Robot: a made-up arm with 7 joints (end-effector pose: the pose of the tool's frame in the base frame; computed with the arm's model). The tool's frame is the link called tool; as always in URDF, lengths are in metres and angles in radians.
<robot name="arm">
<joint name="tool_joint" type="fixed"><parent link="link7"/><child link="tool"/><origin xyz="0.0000 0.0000 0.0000" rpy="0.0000 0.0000 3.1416"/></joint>
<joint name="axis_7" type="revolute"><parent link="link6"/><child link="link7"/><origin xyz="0.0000 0.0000 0.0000" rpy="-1.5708 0.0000 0.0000"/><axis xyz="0 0 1"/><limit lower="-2.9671" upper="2.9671"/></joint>
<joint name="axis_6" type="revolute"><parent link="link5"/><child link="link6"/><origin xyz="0.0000 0.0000 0.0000" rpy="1.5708 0.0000 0.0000"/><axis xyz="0 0 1"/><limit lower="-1.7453" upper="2.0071"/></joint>
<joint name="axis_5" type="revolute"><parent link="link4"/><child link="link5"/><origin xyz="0.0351 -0.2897 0.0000" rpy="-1.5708 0.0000 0.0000"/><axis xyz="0 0 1"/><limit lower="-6.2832" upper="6.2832"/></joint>
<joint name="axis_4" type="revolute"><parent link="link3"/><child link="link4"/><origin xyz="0.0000 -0.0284 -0.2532" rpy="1.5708 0.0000 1.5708"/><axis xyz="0 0 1"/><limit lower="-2.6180" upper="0.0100"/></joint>
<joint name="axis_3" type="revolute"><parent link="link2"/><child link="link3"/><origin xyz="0.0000 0.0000 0.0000" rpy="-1.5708 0.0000 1.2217"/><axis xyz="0 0 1"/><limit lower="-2.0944" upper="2.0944"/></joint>
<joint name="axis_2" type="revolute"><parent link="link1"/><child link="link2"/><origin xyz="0.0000 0.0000 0.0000" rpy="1.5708 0.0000 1.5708"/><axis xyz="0 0 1"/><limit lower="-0.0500" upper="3.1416"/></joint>
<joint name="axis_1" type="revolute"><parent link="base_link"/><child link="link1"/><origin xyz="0.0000 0.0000 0.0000" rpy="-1.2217 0.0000 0.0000"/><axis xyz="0 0 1"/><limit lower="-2.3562" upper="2.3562"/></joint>
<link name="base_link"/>
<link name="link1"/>
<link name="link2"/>
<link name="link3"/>
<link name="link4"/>
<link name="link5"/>
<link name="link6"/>
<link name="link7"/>
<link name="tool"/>
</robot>
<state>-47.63 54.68 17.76 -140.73 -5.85 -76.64 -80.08</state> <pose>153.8 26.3 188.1 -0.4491 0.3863 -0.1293 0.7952</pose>
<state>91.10 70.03 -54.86 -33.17 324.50 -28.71 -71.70</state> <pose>-431.2 321.2 29.2 -0.6007 0.1216 -0.7661 0.1936</pose>
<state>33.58 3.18 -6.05 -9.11 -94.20 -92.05 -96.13</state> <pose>-255.0 3.8 -483.1 -0.0975 -0.7060 -0.6931 0.1084</pose>
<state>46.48 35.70 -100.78 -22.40 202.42 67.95 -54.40</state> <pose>-407.3 164.3 -322.6 -0.2813 0.3291 0.6141 0.6599</pose>
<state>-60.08 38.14 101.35 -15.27 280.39 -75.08 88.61</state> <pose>420.7 308.9 -162.3 -0.3659 -0.8893 0.1850 0.2025</pose>
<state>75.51 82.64 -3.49 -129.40 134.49 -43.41 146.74</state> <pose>11.3 169.1 -236.6 0.4000 0.0627 -0.8511 0.3341</pose>
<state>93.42 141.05 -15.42 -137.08 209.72 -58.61 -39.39</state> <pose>-38.2 166.9 -195.2 0.4625 0.1480 0.3169 0.8147</pose>
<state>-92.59 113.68 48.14 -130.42 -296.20 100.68 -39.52</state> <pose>-215.8 15.4 188.4 0.7173 -0.6554 -0.0941 0.2172</pose>
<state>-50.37 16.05 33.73 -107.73 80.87 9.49 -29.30</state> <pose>328.8 127.9 118.8 -0.3096 -0.9307 0.1071 0.1628</pose>
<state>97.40 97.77 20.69 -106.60 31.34 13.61 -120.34</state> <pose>27.3 312.8 -207.2 0.0749 0.1501 -0.9819 0.0879</pose>
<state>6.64 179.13 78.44 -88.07 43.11 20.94 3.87</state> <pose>108.0 -302.4 293.4 -0.4244 0.6690 0.6098 0.0217</pose>
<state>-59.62 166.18 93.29 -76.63 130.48 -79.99 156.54</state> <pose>-407.6 -125.0 187.4 -0.4408 0.4428 -0.7546 0.2007</pose>
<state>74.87 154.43 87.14 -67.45 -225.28 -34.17 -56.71</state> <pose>466.3 42.5 134.1 0.1637 -0.8728 -0.1728 0.4262</pose>
